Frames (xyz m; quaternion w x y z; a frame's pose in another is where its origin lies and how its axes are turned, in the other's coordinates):
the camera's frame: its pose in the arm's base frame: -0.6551 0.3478 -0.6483 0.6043 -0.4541 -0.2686 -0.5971
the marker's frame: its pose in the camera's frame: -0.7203 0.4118 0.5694 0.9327 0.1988 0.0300 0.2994
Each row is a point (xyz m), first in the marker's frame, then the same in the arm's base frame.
Working: the marker's frame: its pose in the arm's base frame: -0.2364 1.1353 -1.1142 0.8407 -0.3659 -0.2151 -0.3362

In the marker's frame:
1: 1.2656 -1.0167 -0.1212
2: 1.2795 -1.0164 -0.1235
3: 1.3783 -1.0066 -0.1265
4: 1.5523 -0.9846 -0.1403
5: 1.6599 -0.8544 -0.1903
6: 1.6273 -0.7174 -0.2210
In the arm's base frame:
1: -0.0948 0.0124 0.0559
2: -0.0848 0.0052 0.0628
3: -0.0101 -0.0324 0.1163
4: 0.1260 -0.1028 0.2028
5: 0.2992 -0.1187 0.1750
6: 0.3795 -0.0594 0.0711

